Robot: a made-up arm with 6 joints.
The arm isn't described. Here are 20 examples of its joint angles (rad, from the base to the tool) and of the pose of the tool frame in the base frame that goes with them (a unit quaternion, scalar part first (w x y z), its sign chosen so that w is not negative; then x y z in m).
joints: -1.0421 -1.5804 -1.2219 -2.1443 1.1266 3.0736
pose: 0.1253 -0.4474 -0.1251 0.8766 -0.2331 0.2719 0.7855
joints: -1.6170 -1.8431 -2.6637 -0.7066 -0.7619 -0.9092
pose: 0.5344 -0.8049 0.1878 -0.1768 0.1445 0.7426 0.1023
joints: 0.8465 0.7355 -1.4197 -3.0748 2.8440 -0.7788
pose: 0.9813 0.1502 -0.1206 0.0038 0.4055 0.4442 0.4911
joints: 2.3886 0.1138 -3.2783 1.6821 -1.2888 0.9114
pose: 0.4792 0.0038 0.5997 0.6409 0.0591 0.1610 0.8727
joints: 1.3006 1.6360 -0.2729 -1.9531 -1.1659 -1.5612
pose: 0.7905 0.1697 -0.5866 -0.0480 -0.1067 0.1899 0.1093
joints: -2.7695 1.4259 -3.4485 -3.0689 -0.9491 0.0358
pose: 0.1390 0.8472 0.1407 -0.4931 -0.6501 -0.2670 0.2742
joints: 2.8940 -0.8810 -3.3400 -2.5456 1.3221 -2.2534
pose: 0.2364 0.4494 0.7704 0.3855 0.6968 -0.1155 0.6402
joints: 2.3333 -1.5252 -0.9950 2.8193 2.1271 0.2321
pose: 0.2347 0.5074 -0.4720 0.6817 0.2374 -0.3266 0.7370
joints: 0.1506 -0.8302 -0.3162 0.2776 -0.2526 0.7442
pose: 0.3298 -0.6882 0.3409 -0.5490 0.1977 -0.0077 0.6043
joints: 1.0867 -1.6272 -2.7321 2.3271 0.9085 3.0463
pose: 0.1319 -0.6323 -0.4977 0.5788 -0.4266 -0.7467 0.3848
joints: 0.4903 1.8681 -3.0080 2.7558 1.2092 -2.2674
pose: 0.5760 -0.4084 -0.1158 -0.6986 0.7027 0.4129 0.0279
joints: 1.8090 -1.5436 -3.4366 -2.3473 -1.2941 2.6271
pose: 0.5370 0.4535 0.0737 -0.7075 0.0370 -0.6318 0.3344
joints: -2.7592 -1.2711 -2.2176 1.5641 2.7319 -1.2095
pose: 0.2489 0.9639 0.0421 -0.0851 0.5093 0.0426 0.6242
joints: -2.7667 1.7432 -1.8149 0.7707 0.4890 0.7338
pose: 0.2179 0.5172 0.8275 0.0126 -0.4712 -0.1630 -0.3273
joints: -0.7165 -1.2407 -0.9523 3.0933 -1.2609 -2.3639
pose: 0.0101 0.6527 -0.6096 0.4497 -0.0890 0.0673 0.5186
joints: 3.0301 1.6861 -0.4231 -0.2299 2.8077 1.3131
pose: 0.6873 -0.3531 -0.2832 0.5681 -0.1736 0.0524 0.1558
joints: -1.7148 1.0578 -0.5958 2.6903 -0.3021 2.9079
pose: 0.3106 -0.8180 0.4456 0.1894 -0.0833 -0.1462 0.0766
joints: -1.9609 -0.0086 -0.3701 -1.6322 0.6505 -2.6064
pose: 0.3047 -0.4426 -0.8167 0.2105 -0.1124 -0.2796 0.2597
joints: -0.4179 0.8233 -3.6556 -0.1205 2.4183 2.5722
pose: 0.1666 -0.0217 0.9780 -0.1234 0.4651 -0.2287 0.6921
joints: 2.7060 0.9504 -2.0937 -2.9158 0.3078 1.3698
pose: 0.3377 0.3797 -0.6473 -0.5681 -0.7107 0.3160 0.2543
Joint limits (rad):
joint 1: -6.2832..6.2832
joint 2: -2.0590..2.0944
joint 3: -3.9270..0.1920
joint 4: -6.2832..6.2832
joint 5: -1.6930..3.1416
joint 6: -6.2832..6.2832
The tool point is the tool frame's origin. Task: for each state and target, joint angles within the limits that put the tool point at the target. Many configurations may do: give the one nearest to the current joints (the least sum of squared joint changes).
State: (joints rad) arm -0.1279 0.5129 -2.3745 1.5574 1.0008 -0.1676
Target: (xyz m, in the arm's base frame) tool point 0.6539 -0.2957 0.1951
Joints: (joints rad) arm -0.5032 0.8652 -1.6694 1.4540 1.0019 -0.1676
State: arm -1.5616 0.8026 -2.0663 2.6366 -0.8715 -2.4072
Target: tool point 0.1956 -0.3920 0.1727
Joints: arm -1.0236 0.9230 -1.5545 2.9219 -1.0522 -2.4072
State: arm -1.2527 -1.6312 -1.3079 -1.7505 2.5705 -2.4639
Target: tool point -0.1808 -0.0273 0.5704
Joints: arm -0.9823 -1.1756 -0.6230 -1.3258 2.3190 -2.4639
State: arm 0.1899 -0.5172 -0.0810 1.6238 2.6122 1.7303
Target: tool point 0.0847 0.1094 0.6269
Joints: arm -0.0905 -0.5025 -0.3939 1.9281 2.9924 1.7303
